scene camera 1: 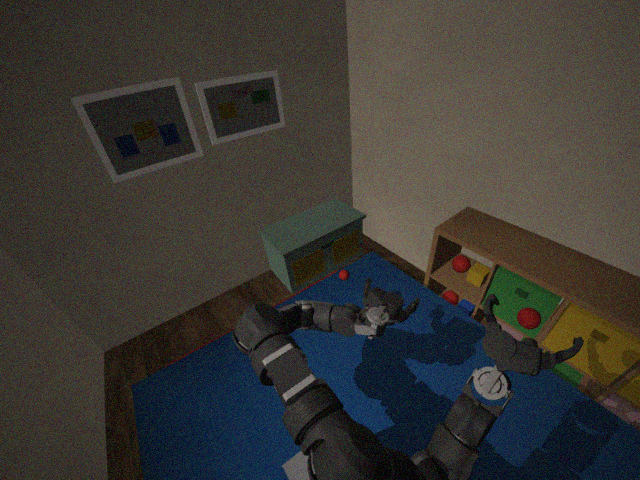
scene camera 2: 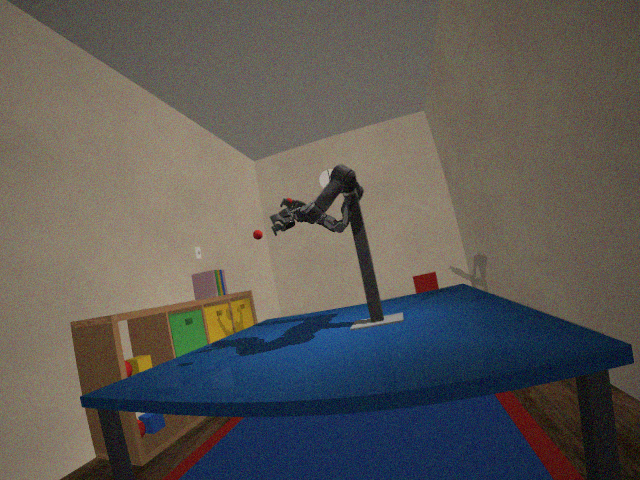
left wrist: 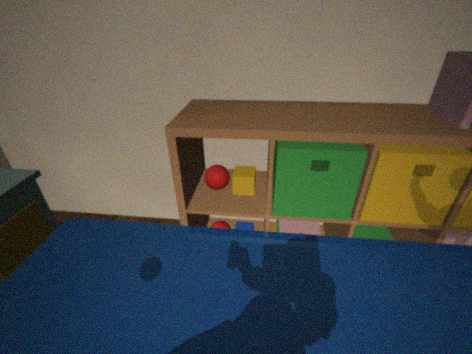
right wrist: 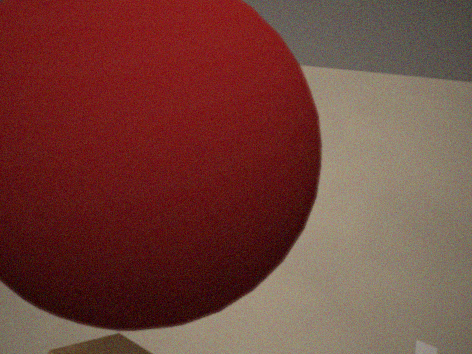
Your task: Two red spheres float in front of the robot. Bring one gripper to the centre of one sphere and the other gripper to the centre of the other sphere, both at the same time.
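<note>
One red sphere [scene camera 1: 343,274] [scene camera 2: 257,234] floats near my left gripper [scene camera 1: 392,290] [scene camera 2: 273,226], which is open and empty. In scene camera 1 it lies up and to the left of the fingers; in scene camera 2 it is left of the fingertips with a gap. It does not show in the left wrist view. The other red sphere [scene camera 1: 528,318] [scene camera 2: 289,199] [right wrist: 150,165] appears between the spread fingers of my right gripper [scene camera 1: 535,319], which is open. It fills much of the right wrist view, left of and above centre. In scene camera 2 it is partly hidden by the gripper.
A wooden shelf [scene camera 1: 516,237] [scene camera 2: 93,351] [left wrist: 300,117] stands by the wall and holds other red balls [scene camera 1: 461,263] [left wrist: 217,177], a yellow block [scene camera 1: 478,274] [left wrist: 244,181] and coloured bins. A teal cabinet [scene camera 1: 315,227] stands in the corner. The blue table [scene camera 2: 465,330] is below the arms.
</note>
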